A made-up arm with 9 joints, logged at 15 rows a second.
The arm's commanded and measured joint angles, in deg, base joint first. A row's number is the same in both.
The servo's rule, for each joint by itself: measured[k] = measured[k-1] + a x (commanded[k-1-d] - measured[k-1]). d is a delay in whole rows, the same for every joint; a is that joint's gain. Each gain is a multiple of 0.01, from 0.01 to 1. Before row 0 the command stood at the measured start. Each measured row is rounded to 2 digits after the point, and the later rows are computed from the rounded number. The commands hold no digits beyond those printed.
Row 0, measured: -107.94, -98.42, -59.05, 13.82, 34.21, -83.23, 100.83, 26.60, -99.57
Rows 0 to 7, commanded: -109.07, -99.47, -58.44, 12.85, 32.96, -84.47, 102.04, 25.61, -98.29; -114.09, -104.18, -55.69, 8.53, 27.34, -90.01, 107.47, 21.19, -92.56; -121.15, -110.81, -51.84, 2.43, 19.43, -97.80, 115.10, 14.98, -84.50; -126.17, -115.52, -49.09, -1.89, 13.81, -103.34, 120.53, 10.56, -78.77; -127.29, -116.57, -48.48, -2.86, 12.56, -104.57, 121.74, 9.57, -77.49; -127.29, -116.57, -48.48, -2.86, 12.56, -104.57, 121.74, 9.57, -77.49; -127.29, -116.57, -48.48, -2.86, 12.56, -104.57, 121.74, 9.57, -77.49; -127.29, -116.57, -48.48, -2.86, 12.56, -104.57, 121.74, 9.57, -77.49
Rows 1 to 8, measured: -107.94, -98.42, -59.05, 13.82, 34.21, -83.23, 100.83, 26.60, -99.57; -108.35, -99.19, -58.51, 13.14, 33.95, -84.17, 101.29, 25.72, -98.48; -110.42, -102.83, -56.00, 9.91, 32.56, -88.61, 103.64, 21.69, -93.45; -114.28, -108.66, -52.30, 4.67, 29.80, -95.59, 107.99, 15.72, -85.84; -118.56, -113.67, -49.44, 0.08, 26.44, -101.48, 112.76, 11.13, -79.83; -121.70, -115.79, -48.59, -1.98, 23.53, -103.83, 116.17, 9.74, -77.84; -123.71, -116.36, -48.49, -2.60, 21.23, -104.39, 118.29, 9.59, -77.54; -125.00, -116.51, -48.48, -2.78, 19.41, -104.53, 119.60, 9.57, -77.50
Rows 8 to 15, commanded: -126.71, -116.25, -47.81, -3.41, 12.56, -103.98, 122.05, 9.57, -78.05; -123.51, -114.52, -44.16, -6.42, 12.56, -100.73, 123.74, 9.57, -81.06; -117.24, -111.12, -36.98, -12.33, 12.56, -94.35, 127.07, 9.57, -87.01; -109.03, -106.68, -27.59, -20.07, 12.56, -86.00, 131.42, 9.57, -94.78; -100.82, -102.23, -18.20, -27.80, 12.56, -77.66, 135.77, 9.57, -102.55; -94.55, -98.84, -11.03, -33.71, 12.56, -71.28, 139.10, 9.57, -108.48; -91.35, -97.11, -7.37, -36.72, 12.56, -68.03, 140.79, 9.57, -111.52; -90.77, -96.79, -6.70, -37.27, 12.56, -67.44, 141.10, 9.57, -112.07
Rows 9 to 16, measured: -125.82, -116.55, -48.48, -2.84, 17.97, -104.56, 120.41, 9.57, -77.49; -126.14, -116.33, -47.88, -3.24, 16.83, -104.12, 121.03, 9.57, -77.97; -125.19, -115.01, -44.57, -5.47, 15.93, -101.54, 122.06, 9.57, -80.60; -122.33, -112.17, -37.81, -10.27, 15.22, -96.08, 123.96, 9.57, -86.05; -117.54, -108.16, -28.71, -17.13, 14.66, -88.42, 126.79, 9.57, -93.47; -111.52, -103.83, -19.36, -24.60, 14.22, -80.24, 130.20, 9.57, -101.19; -105.41, -100.19, -11.95, -30.98, 13.87, -73.43, 133.58, 9.57, -107.39; -100.35, -97.94, -7.87, -35.00, 13.59, -69.33, 136.32, 9.57, -110.90
